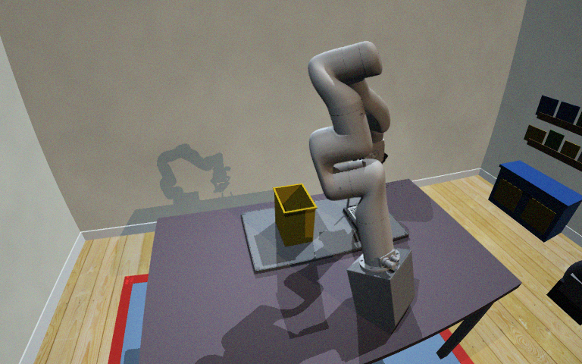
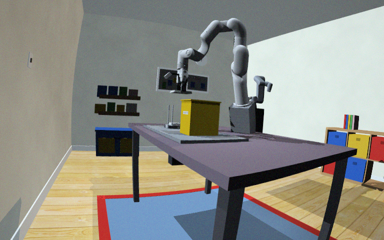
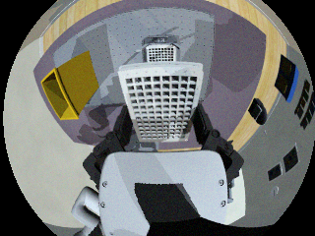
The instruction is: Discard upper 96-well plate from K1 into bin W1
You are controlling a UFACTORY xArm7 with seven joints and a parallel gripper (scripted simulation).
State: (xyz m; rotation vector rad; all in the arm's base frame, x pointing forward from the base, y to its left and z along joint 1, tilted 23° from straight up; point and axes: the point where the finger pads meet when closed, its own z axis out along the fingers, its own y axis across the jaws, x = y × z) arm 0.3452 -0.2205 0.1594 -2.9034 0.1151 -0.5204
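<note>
Right now my hand is 32 cm to the right of the yellow plastics bin W1, 17 cm above it and 3 cm short of it.
</note>
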